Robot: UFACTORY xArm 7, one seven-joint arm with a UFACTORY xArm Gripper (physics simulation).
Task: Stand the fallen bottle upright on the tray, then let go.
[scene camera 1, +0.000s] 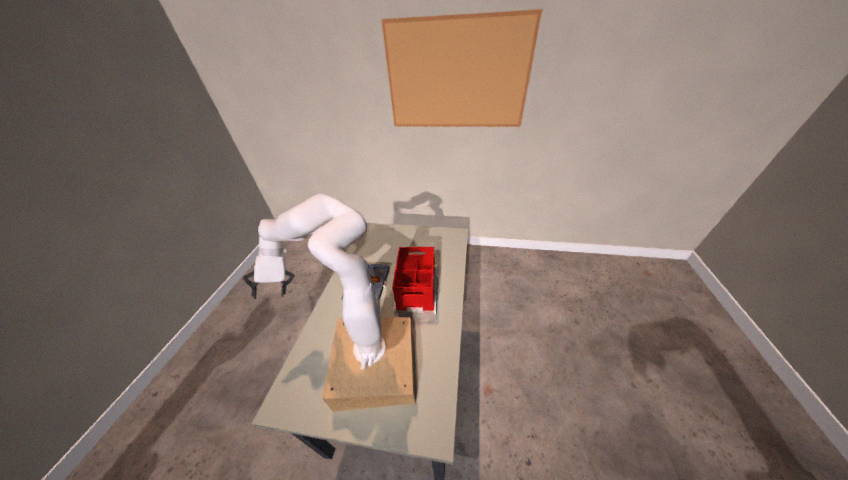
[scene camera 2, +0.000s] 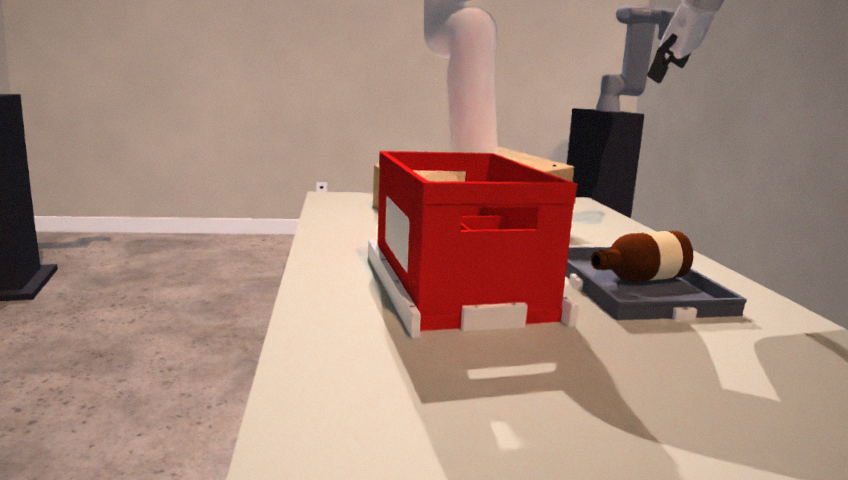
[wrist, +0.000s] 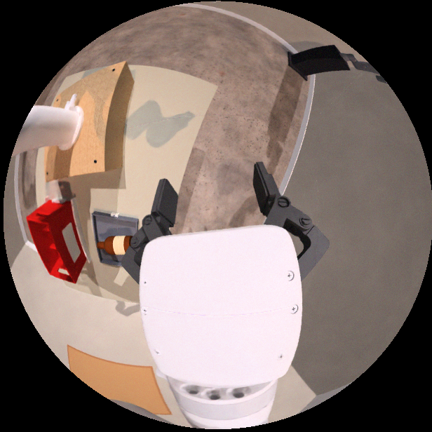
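Seen in the pictures: gripper, fingertip midpoint: (scene camera 1: 269, 297) (scene camera 2: 665, 71); arm's base at its link origin: (scene camera 1: 369, 348).
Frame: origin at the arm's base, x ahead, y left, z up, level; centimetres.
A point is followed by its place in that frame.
Note:
A brown bottle (scene camera 2: 639, 255) {x 45.3, y 6.9, z -6.1 cm} (wrist: 114, 245) with a cream label lies on its side on the dark grey tray (scene camera 2: 621, 308) {x 54.1, y -2.3, z -10.0 cm} (wrist: 103, 218). In scene camera 2 its neck points left, toward the red crate. In scene camera 1 a small part of the bottle (scene camera 1: 374, 278) {x 41.9, y 3.7, z -6.0 cm} shows on the tray (scene camera 1: 382, 271) {x 51.4, y 1.1, z -11.2 cm}, partly hidden by the arm. My gripper (scene camera 1: 268, 292) {x 11.7, y 36.0, z 21.4 cm} (wrist: 211, 178) is open and empty. It hangs beyond the table's left edge in scene camera 1, high up and well apart from the bottle.
A red crate (scene camera 1: 414, 300) {x 24.7, y -17.8, z -3.7 cm} (scene camera 2: 493, 267) {x 51.8, y -19.9, z -4.2 cm} (wrist: 65, 240) with inner dividers stands beside the tray, with white blocks (scene camera 2: 493, 317) {x 53.0, y -19.9, z -10.0 cm} around its foot. The arm stands on a wooden base block (scene camera 1: 374, 383) {x -13.2, y -3.3, z -0.4 cm} (wrist: 95, 125). A second arm on a black pedestal (scene camera 2: 604, 148) shows behind the table in scene camera 2.

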